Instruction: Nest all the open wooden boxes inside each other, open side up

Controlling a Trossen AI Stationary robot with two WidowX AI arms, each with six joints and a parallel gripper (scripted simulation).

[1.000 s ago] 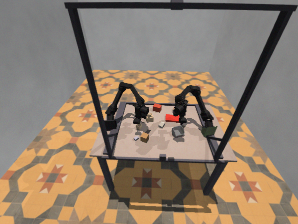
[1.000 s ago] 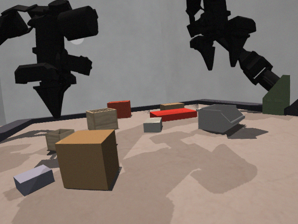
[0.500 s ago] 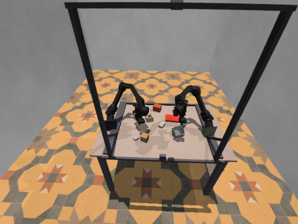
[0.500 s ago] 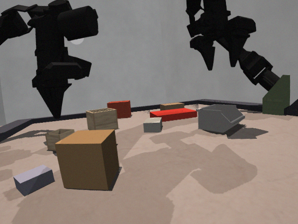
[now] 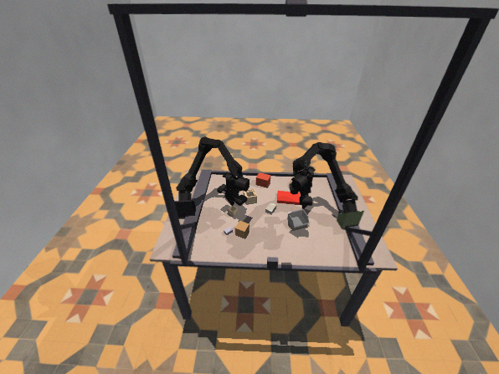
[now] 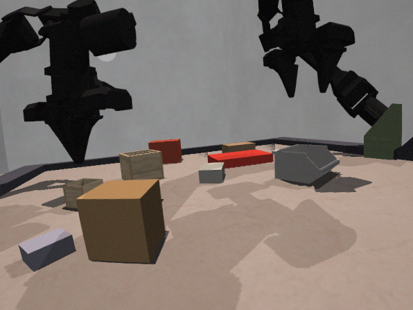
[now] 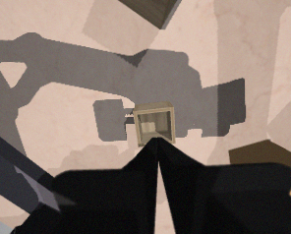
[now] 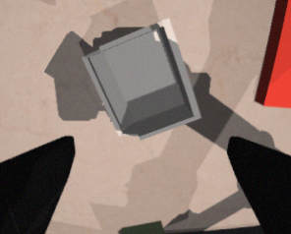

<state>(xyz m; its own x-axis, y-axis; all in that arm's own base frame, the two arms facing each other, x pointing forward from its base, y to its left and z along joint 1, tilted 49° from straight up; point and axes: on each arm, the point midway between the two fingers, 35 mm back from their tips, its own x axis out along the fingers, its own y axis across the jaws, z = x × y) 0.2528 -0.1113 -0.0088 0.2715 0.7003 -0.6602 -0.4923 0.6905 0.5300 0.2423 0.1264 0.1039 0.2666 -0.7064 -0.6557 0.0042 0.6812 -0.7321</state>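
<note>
My left gripper is now 9 cm above the small wooden box. The rest, counted from my left hand: orange cube: 15 cm behind, 7 cm to the right, 7 cm below; white block: 4 cm ahead, 23 cm to the right, 9 cm below; lavender block: 15 cm behind, 9 cm below.
</note>
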